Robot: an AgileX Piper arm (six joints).
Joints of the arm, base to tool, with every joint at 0 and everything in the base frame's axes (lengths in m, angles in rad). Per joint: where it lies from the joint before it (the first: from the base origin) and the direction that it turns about. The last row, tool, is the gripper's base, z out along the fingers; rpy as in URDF.
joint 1: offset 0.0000 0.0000 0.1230 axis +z
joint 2: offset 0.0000 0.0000 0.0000 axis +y
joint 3: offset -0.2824 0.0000 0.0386 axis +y
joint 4: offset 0.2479 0.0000 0.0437 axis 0.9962 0 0.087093
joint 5: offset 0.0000 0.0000 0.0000 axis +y
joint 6: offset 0.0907 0.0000 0.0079 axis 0.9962 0 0.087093
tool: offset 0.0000 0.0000 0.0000 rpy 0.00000 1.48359 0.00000
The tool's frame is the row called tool.
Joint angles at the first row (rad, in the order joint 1, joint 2, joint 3, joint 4, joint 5, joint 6):
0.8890, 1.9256, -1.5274, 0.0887, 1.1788, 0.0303
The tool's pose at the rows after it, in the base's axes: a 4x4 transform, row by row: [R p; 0 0 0 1], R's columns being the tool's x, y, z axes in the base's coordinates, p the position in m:
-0.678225 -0.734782 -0.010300 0.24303; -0.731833 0.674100 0.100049 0.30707; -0.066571 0.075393 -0.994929 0.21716; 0 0 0 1
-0.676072 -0.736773 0.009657 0.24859; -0.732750 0.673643 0.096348 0.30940; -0.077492 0.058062 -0.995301 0.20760; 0 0 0 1
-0.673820 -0.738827 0.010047 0.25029; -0.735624 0.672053 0.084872 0.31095; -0.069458 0.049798 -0.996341 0.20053; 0 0 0 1
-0.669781 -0.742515 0.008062 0.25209; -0.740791 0.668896 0.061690 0.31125; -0.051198 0.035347 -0.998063 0.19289; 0 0 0 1
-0.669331 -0.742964 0.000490 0.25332; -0.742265 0.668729 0.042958 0.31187; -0.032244 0.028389 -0.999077 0.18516; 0 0 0 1
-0.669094 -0.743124 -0.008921 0.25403; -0.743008 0.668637 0.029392 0.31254; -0.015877 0.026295 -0.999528 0.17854; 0 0 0 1
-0.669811 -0.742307 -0.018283 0.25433; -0.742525 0.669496 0.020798 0.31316; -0.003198 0.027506 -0.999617 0.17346; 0 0 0 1
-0.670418 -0.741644 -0.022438 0.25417; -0.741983 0.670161 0.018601 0.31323; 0.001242 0.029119 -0.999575 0.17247; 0 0 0 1
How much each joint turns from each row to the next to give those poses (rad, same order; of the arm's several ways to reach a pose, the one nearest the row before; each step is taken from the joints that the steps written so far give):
-0.0043, 0.0283, 0.0000, -0.0108, -0.0173, 0.0000
-0.0031, 0.0246, -0.0001, -0.0183, -0.0346, 0.0000
0.0009, 0.0178, 0.0001, -0.0082, -0.0093, 0.0004
0.0000, 0.0190, 0.0000, -0.0147, 0.0000, 0.0000
0.0000, 0.0192, 0.0000, -0.0068, 0.0000, 0.0017
0.0000, 0.0165, 0.0000, -0.0015, 0.0000, 0.0000
0.0000, 0.0126, 0.0000, 0.0020, 0.0000, 0.0000
0.0000, 0.0024, 0.0000, 0.0020, 0.0019, 0.0000

